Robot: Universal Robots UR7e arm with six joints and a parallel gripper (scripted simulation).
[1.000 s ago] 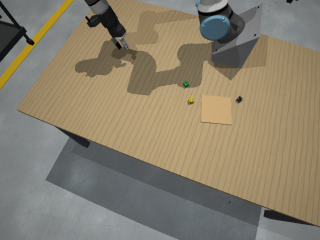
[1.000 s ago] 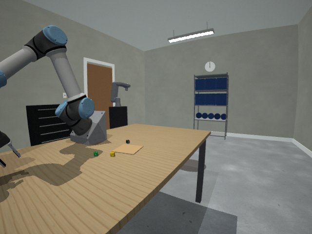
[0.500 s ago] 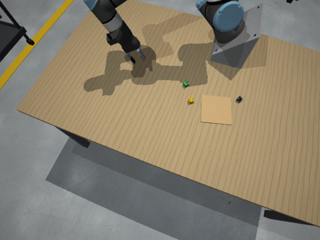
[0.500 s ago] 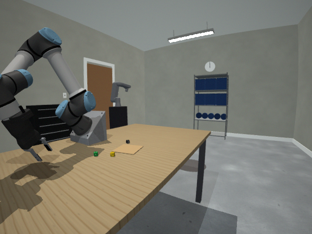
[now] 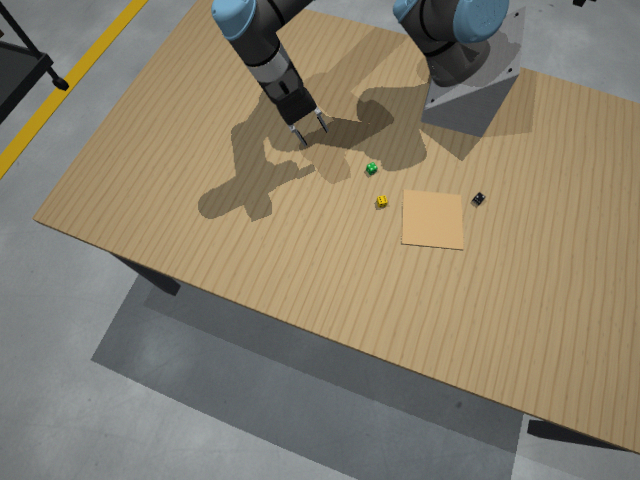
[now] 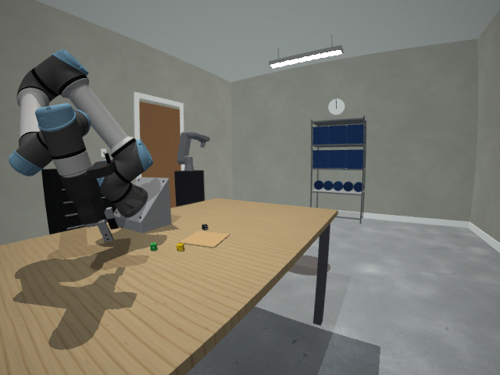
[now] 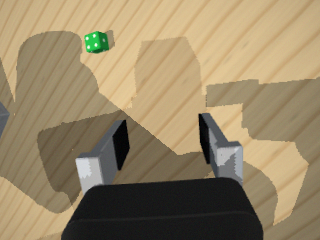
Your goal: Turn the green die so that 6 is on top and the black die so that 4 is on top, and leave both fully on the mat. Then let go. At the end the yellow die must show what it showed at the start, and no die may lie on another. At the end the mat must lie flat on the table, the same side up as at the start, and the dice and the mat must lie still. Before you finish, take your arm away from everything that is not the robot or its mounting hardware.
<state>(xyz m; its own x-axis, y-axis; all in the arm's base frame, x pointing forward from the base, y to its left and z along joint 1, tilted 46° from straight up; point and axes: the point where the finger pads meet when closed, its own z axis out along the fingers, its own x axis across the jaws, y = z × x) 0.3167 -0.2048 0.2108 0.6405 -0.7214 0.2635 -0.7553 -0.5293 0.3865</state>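
My gripper is now 1 cm past the green die, 15 cm to the right of it and 10 cm above it. Round my hand: yellow die 7 cm ahead, 19 cm to the left, 10 cm below; black die 41 cm to the left, 10 cm below; tan mat 8 cm ahead, 31 cm to the left, 11 cm below.
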